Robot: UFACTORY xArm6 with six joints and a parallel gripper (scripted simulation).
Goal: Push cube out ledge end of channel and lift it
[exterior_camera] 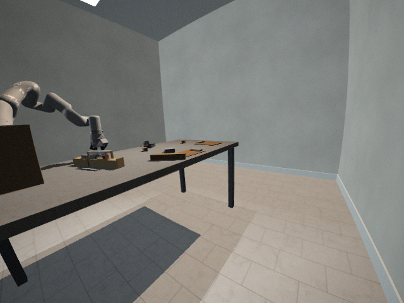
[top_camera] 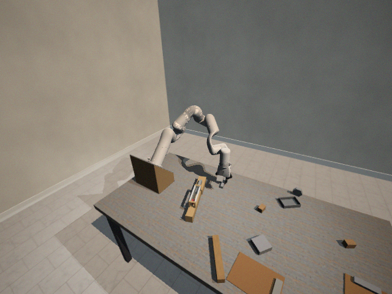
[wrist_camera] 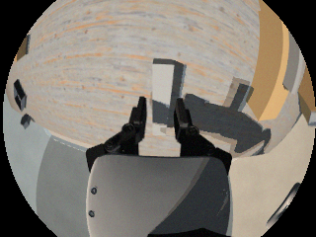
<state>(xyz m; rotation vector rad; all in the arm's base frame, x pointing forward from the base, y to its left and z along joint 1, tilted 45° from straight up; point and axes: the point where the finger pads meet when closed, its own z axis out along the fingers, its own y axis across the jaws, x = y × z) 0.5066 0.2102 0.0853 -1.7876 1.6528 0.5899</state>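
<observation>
My hand is 30 mm above the pale grey stick. From my hand the other things lie so: red cube (320 mm to the right, 90 mm behind, 20 mm above); channel (270 mm to the right, 110 mm behind, 20 mm above); grey tray (490 mm ahead, 30 mm below).
</observation>
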